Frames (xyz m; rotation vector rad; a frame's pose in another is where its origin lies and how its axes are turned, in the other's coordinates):
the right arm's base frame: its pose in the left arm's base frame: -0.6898 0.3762 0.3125 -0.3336 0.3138 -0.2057
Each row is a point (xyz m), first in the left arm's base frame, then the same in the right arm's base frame.
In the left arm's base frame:
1: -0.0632 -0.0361 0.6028
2: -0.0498 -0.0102 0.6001
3: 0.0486 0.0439 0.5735
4: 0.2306 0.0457 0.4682
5: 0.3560 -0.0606 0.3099
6: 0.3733 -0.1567 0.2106
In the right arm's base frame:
1: 0.6083 -0.3919 0.3512
2: 0.6150 -0.3650 0.3607
3: 0.7003 -0.2913 0.3853
4: 0.8975 -0.2261 0.3522
5: 1.0829 -0.2504 0.2215
6: 1.1494 -0.3019 0.1105

